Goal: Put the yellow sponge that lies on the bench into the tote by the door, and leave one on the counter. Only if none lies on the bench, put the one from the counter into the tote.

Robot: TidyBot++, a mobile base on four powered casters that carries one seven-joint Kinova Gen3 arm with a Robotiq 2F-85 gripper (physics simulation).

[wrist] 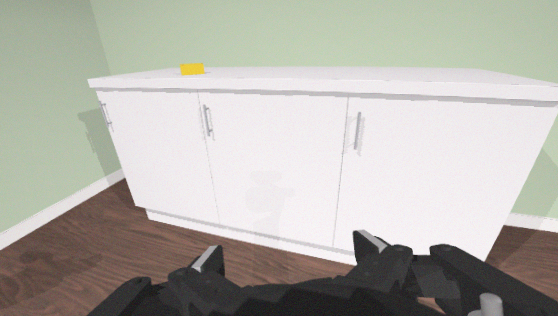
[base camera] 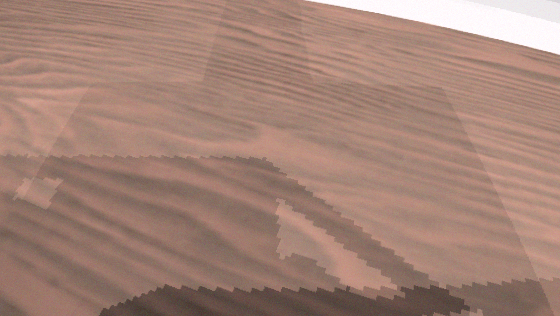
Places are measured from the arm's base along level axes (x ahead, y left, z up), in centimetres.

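Pixels of known places: gripper, fingertip midpoint: [wrist: 288, 253].
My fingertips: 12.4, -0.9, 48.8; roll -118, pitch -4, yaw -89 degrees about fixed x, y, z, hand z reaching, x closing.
Behind a point stands the place of what it marks, as x, y, z.
A yellow sponge [wrist: 192, 69] @(114.2, 35.3, 53.6) lies on the white counter [wrist: 320, 81] @(81.2, -16.7, 50.7), near the left end of its top in the wrist view. My gripper [wrist: 288, 253] @(12.4, -0.9, 48.8) is open and empty. Its two fingers stand wide apart at the bottom of the wrist view, in front of the counter's doors and well short of the sponge. The bench and the tote do not show in either view.
The counter's cabinet doors [wrist: 275, 150] @(88.9, -1.0, 22.8) with metal handles face me. A green wall [wrist: 325, 30] @(143.9, -31.4, 69.9) stands behind it and another green wall [wrist: 40, 125] @(144.9, 150.1, 22.4) stands at the left. The wooden floor [base camera: 200, 130] @(45.4, 11.3, -39.7) [wrist: 65, 250] @(98.8, 122.7, -39.6) shows shadows. A white base strip [base camera: 425, 30] shows at the top right.
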